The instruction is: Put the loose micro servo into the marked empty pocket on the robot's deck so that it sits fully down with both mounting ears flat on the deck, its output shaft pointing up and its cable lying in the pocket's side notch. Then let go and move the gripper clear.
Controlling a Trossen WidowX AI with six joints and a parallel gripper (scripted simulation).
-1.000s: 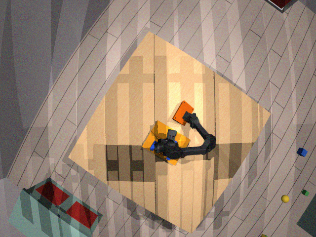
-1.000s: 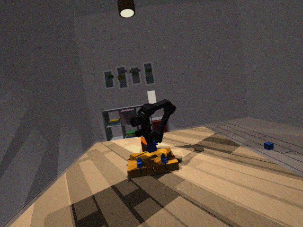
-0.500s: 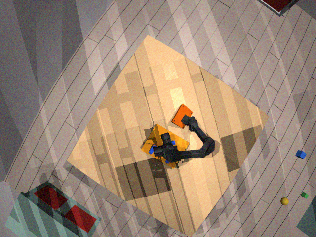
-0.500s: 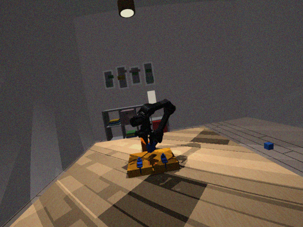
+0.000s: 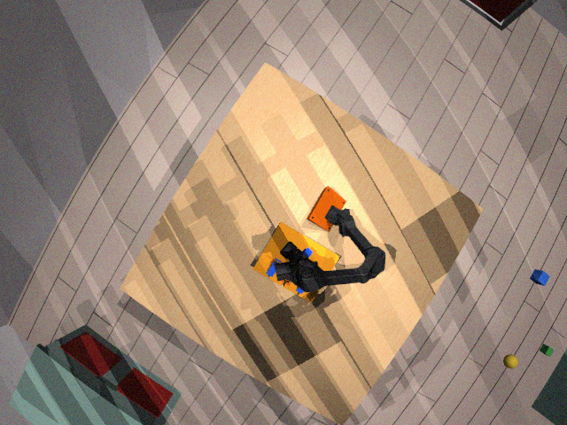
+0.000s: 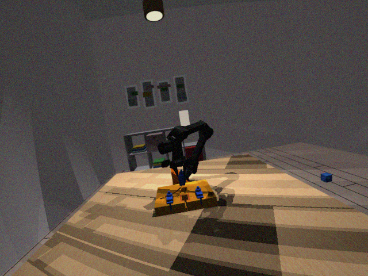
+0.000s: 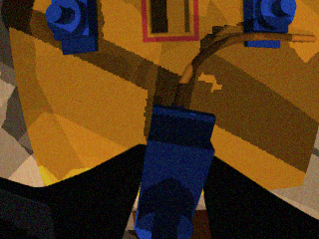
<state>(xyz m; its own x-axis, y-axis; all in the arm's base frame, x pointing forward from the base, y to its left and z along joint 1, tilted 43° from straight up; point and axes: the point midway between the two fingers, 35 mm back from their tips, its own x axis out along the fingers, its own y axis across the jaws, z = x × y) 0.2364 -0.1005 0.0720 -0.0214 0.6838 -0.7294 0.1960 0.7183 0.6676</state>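
Right now my gripper tip is 100 mm above the orange robot deck and 10 mm past it.
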